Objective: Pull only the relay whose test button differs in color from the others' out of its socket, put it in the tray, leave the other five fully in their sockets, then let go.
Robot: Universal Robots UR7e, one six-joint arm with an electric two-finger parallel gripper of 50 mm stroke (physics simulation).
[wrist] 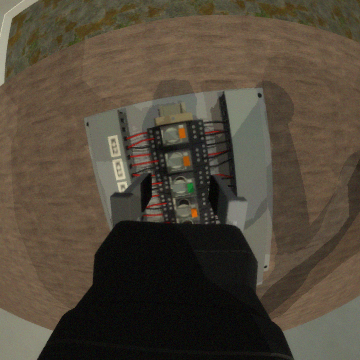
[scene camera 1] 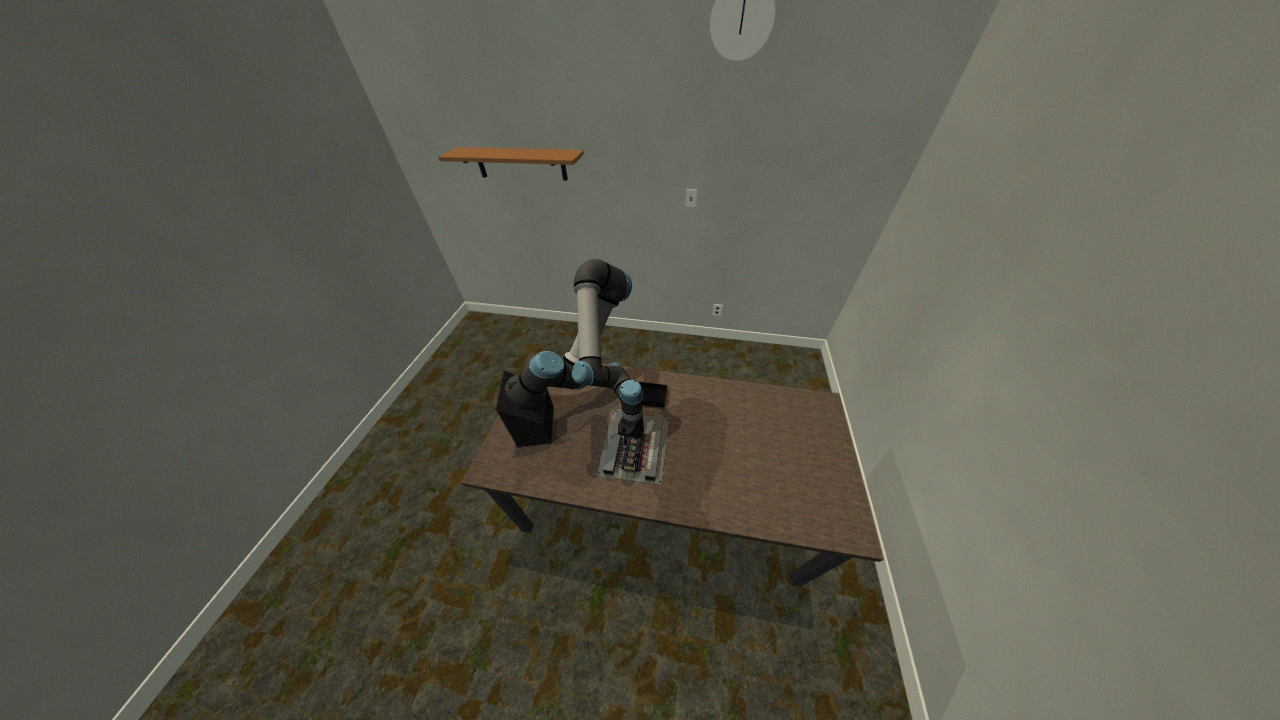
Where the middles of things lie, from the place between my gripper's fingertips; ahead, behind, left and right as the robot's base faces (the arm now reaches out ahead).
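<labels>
Grey panel [scene camera 1: 619, 473]: my gripper 60 mm to the right of it, 20 mm past it, 110 mm above it.
</labels>
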